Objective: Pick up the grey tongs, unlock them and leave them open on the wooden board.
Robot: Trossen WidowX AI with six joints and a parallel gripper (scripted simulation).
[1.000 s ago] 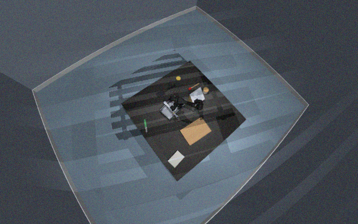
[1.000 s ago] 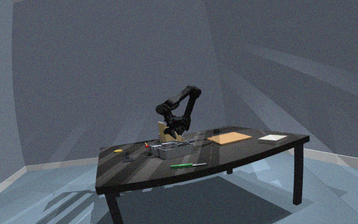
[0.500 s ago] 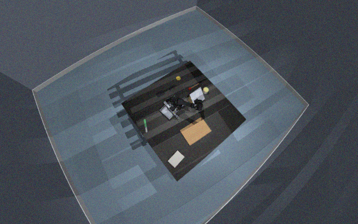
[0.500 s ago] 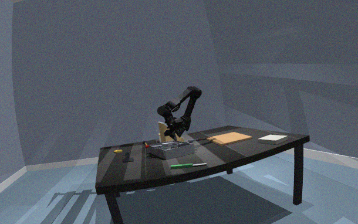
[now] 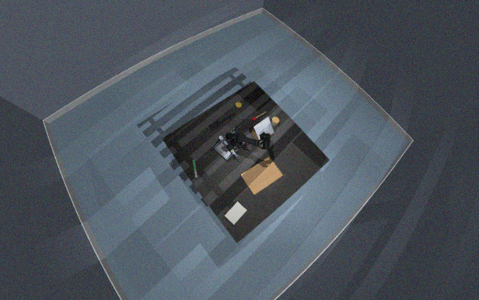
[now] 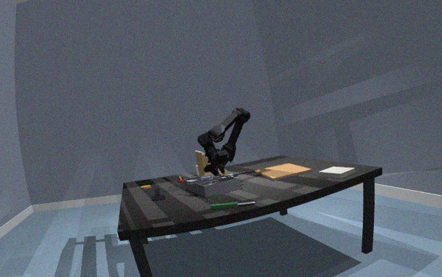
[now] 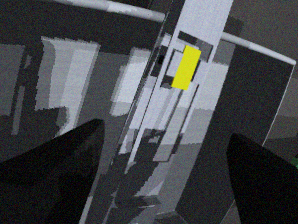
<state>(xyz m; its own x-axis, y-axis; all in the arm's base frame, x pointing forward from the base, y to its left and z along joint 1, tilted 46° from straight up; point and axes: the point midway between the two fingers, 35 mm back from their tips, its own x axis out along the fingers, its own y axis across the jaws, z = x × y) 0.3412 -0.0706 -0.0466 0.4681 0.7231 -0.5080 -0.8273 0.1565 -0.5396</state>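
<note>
Right now the yellow lock piece is 30 mm to the left of my gripper tip and 10 mm behind it. Also, from my gripper tip: green-handled tool (400 mm ahead, 60 mm to the right, 60 mm below); then grey roasting tin (60 mm to the right, 40 mm below, 40 mm behind); then dark object (340 mm to the right, 120 mm behind, 70 mm below).
</note>
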